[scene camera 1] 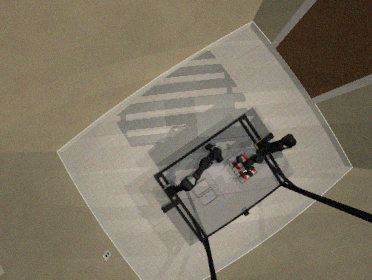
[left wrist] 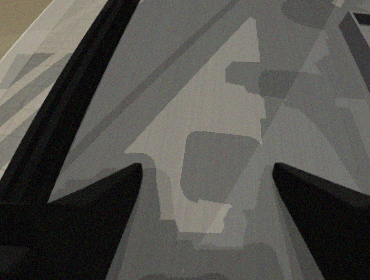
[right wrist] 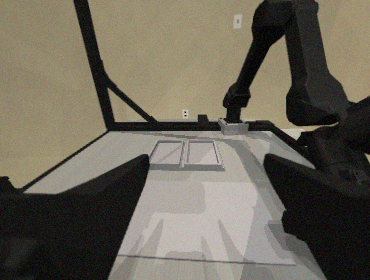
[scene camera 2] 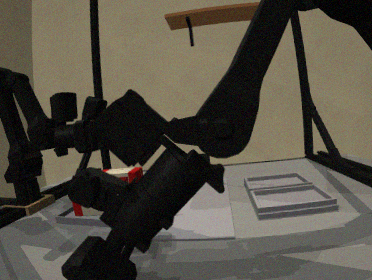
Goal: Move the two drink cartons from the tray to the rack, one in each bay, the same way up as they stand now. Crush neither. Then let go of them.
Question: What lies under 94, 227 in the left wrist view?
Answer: My left gripper.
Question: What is my right gripper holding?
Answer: Nothing.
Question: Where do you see a pale mat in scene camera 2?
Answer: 207, 216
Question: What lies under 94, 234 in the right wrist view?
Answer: My right gripper.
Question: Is my right gripper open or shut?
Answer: Open.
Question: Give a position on a pale mat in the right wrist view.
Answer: At 228, 222
